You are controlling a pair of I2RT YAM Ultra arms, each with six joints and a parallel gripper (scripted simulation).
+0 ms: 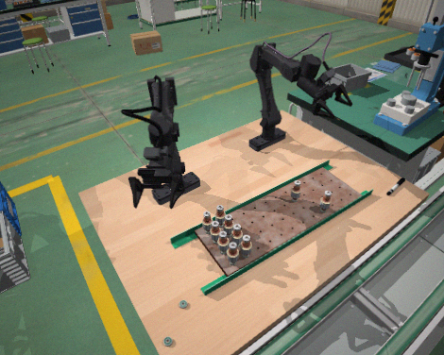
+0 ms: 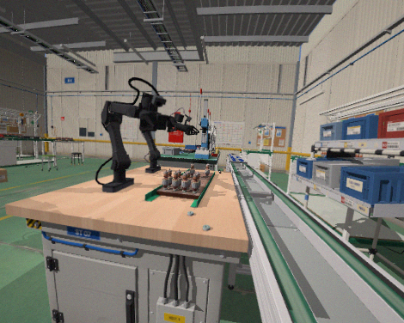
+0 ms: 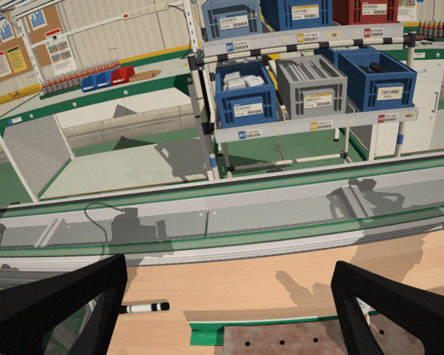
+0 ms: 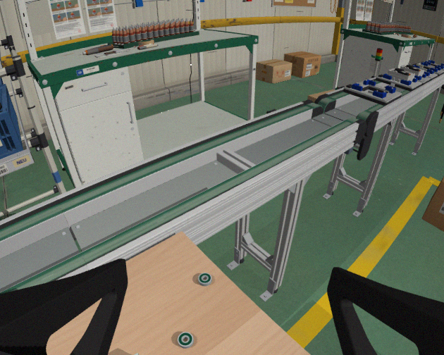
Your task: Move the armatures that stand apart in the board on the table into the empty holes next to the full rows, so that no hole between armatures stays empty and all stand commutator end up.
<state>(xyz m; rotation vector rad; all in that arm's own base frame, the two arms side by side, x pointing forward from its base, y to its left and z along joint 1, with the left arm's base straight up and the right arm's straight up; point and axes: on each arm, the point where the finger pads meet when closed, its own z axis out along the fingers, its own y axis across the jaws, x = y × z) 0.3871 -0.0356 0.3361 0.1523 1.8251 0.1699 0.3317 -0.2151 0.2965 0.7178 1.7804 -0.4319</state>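
The brown board lies 7 cm ahead of my right hand, 46 cm to the left of it and 31 cm below it. Round my right hand: black marker (29 cm ahead, 95 cm to the left, 31 cm below).
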